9 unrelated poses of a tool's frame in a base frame.
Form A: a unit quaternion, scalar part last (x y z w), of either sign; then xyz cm.
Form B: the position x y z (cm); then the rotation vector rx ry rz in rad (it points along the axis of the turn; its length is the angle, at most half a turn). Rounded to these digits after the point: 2 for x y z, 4 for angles.
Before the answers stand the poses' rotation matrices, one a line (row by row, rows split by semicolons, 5 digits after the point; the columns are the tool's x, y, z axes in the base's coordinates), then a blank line. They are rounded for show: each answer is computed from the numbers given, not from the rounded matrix.
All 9 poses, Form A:
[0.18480, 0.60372, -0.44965, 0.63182, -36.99, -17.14, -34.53]
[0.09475, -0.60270, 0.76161, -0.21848, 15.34, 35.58, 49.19]
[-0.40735, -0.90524, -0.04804, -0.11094, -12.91, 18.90, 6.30]
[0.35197, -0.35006, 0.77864, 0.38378, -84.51, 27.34, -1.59]
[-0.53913, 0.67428, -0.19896, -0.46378, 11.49, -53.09, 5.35]
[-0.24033, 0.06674, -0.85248, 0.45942, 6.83, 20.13, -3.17]
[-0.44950, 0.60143, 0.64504, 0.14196, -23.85, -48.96, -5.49]
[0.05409, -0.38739, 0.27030, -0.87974, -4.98, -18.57, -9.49]
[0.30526, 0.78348, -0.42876, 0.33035, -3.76, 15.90, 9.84]
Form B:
-0.13331 0.79132 0.59669; -0.34506 0.52733 -0.77644; -0.92907 -0.30940 0.20275
-0.88658 0.21858 0.40768; -0.44700 -0.17805 -0.87664; -0.11903 -0.95944 0.25556
-0.64352 0.72683 0.23999; 0.74815 0.66352 -0.00341; -0.16172 0.17736 -0.97077
-0.45766 -0.84408 0.27943; 0.35123 -0.46034 -0.81531; 0.81681 -0.27499 0.50715
0.01151 -0.91160 -0.41091; -0.54251 0.33950 -0.76839; 0.83997 0.23177 -0.49064
-0.46235 0.75121 0.47108; -0.81537 -0.56896 0.10704; 0.34843 -0.33461 0.87557
-0.55559 -0.72383 -0.40913; -0.35755 -0.23626 0.90352; -0.75065 0.64827 -0.12754
0.55373 0.43368 0.71085; -0.51749 0.84802 -0.11425; -0.65236 -0.30459 0.69401
-0.59537 0.76162 0.25588; 0.19505 0.44596 -0.87354; -0.77942 -0.47017 -0.41406

[-36.99, -17.14, -34.53, 0.4229, 1.3816, -1.0290]
[15.34, 35.58, 49.19, -0.2623, 1.6682, -2.1081]
[-12.91, 18.90, 6.30, 1.1965, 2.6590, 0.1411]
[-84.51, 27.34, -1.59, 0.8972, -0.8923, 1.9848]
[11.49, -53.09, 5.35, 1.3248, -1.6569, 0.4889]
[6.83, 20.13, -3.17, -0.5917, 0.1643, -2.0989]
[-23.85, -48.96, -5.49, -1.2972, 1.7357, 1.8615]
[-4.98, -18.57, -9.49, -0.1127, 0.8074, -0.5634]
[-3.76, 15.90, 9.84, 0.7983, 2.0489, -1.1212]

